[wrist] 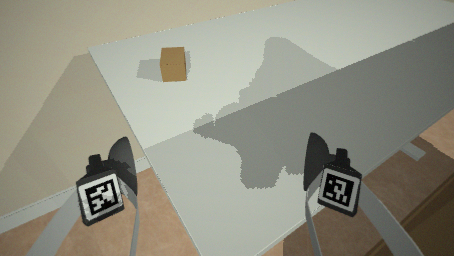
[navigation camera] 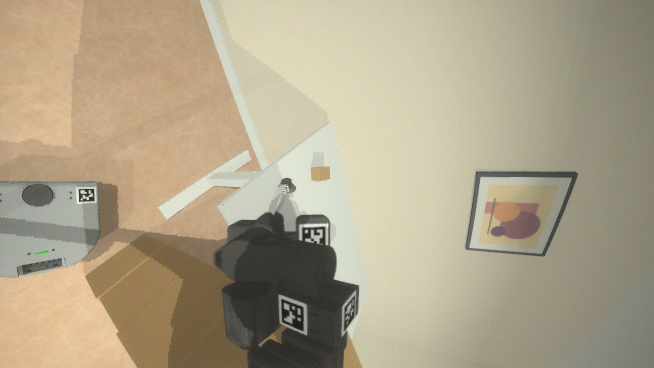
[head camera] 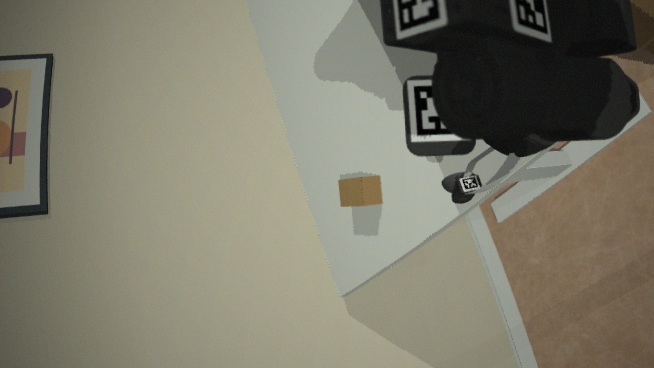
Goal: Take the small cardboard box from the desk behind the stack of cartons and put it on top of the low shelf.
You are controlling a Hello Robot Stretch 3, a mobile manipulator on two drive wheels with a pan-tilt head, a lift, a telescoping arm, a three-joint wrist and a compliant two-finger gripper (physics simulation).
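Seen in the pictures: gripper, fingertip midpoint: (wrist: 220, 154) (navigation camera: 288, 214); robot's base, link origin: (navigation camera: 38, 194).
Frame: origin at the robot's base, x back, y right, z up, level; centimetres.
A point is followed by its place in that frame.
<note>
The small cardboard box (head camera: 361, 191) {z 77.0, x -8.9, y 82.2 cm} (navigation camera: 320, 173) {z 76.9, x -9.2, y 82.2 cm} (wrist: 173, 65) {z 76.6, x -8.7, y 82.0 cm} sits upright on the white desk (head camera: 305, 115) {z 72.0, x 9.7, y 114.9 cm} (navigation camera: 334, 197) {z 72.0, x 3.3, y 106.1 cm} (wrist: 225, 220) {z 72.0, x 2.9, y 44.5 cm}, near the wall side and close to a desk corner. My gripper (wrist: 220, 154) {z 93.4, x 2.1, y 39.7 cm} is open and empty, with its fingers wide apart. In the wrist view the box is beyond the fingertips, up and to the left. One fingertip (head camera: 469, 185) {z 96.4, x -4.2, y 34.6 cm} (navigation camera: 286, 187) {z 96.9, x -4.4, y 34.7 cm} shows over the desk, to the side of the box; the other finger is hidden by the wrist. The low shelf does not show in these views.
The stack of cartons (navigation camera: 140, 280) {z 37.8, x 29.6, y 23.9 cm} (wrist: 432, 232) {z 84.7, x 22.0, y 36.9 cm} stands beside the desk, under the arm. A wall runs along the desk's back edge, with a framed picture (head camera: 44, 135) {z 145.1, x 9.3, y 133.2 cm} (navigation camera: 520, 212) {z 168.8, x 9.5, y 133.3 cm}. My base (navigation camera: 55, 212) {z 16.0, x 5.8, y 4.2 cm} is on the floor at the left of the navigation view.
</note>
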